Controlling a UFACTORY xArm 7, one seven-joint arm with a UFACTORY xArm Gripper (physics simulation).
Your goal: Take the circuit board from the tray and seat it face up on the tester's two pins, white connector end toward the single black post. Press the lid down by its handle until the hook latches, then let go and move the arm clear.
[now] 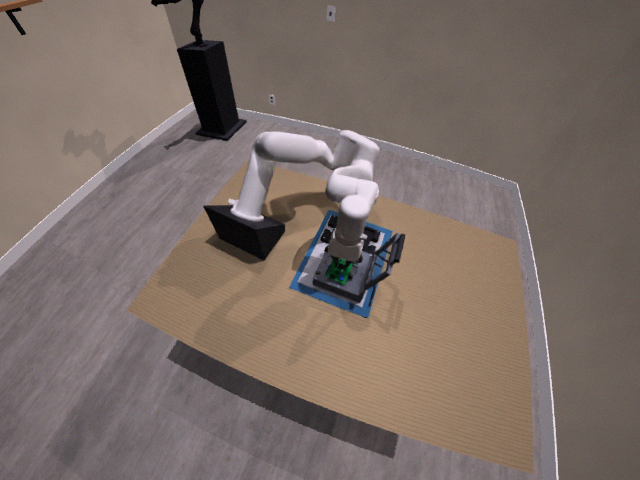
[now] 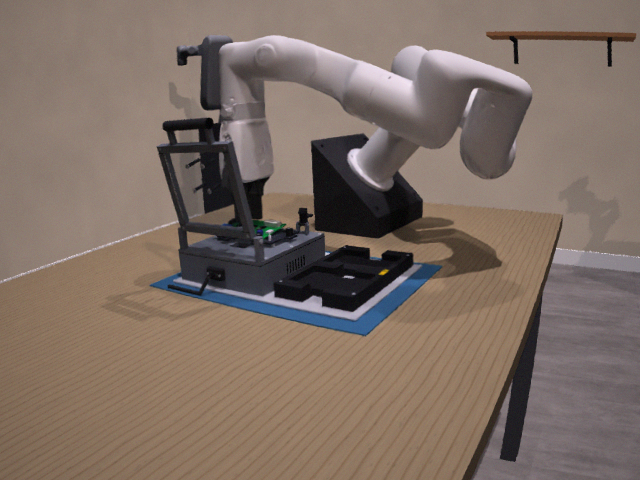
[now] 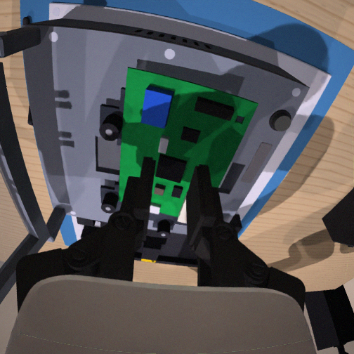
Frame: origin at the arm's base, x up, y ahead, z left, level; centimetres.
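Seen in the pictures: gripper, fingertip midpoint: [image 1: 341, 265]; arm's base, origin of the base link: [image 1: 247, 215] [image 2: 369, 171].
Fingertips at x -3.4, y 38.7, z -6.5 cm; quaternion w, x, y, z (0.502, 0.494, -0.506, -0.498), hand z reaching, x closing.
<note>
Offsets run from my fingertips to a thing's middle. "*": to the spot under its first point. Level surfaces: height alone.
The green circuit board {dx -1.0, dy +0.1, dz -0.2 cm} [image 1: 338, 273] [image 2: 273, 227] [image 3: 215, 137] lies face up over the top of the grey tester [image 1: 333, 289] [image 2: 227, 271] [image 3: 80, 165]. Its white connector end points toward the single black post [image 3: 163, 226]. The pins are hidden, so whether it is fully seated cannot be told. My gripper [image 3: 171, 178] is partly open, with nothing between its fingers; the fingertips are low over the connector half of the board and partly cover the white connector. The lid [image 2: 239, 196] stands raised, with its black handle {dx +17.8, dy +14.8, dz +0.6 cm} [image 1: 397, 249] [image 2: 187, 124] at the top.
The black tray {* dx -6.8, dy +11.6, dz +22.7 cm} [image 2: 341, 299] is empty beside the tester, on a white and blue mat {dx -8.8 cm} [image 2: 364, 328]. The hook {dx +0.2, dy -5.9, dz +7.9 cm} [image 2: 303, 215] stands upright at the tester's edge opposite the lid hinge. The raised lid frame is close beside my gripper. A black arm base [image 2: 346, 217] stands behind.
</note>
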